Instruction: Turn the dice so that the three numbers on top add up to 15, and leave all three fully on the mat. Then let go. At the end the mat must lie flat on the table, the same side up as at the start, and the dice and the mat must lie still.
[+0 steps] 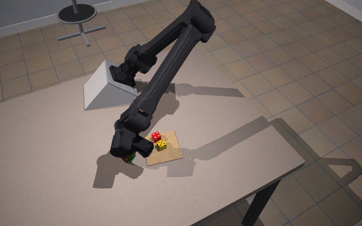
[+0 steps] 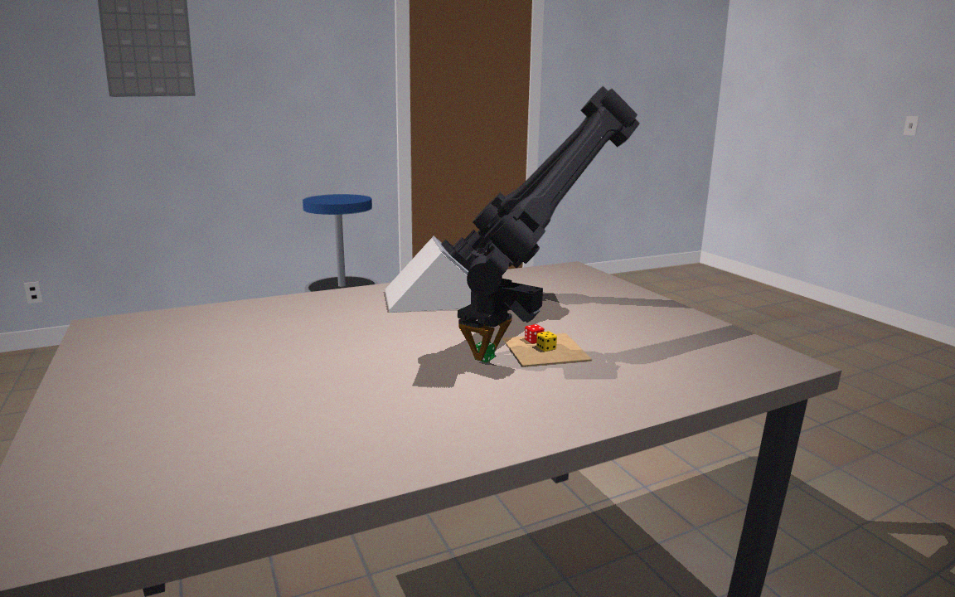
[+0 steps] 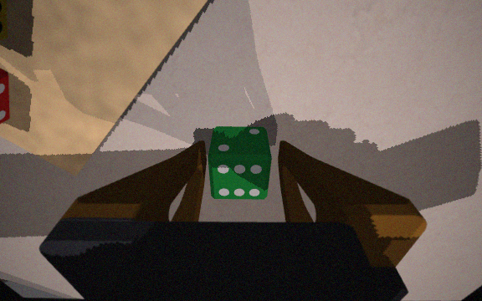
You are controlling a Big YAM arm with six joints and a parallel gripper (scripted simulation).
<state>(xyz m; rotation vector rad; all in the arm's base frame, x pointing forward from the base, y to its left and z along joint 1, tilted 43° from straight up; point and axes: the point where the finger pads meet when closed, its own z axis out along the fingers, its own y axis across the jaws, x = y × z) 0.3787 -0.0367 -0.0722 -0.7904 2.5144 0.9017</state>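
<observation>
The green die is right at my hand. The rest, counted from my hand: yellow die 13 cm to the left; tan mat 13 cm to the left, 1 cm below, 1 cm behind; red die 13 cm to the left, 5 cm behind.
</observation>
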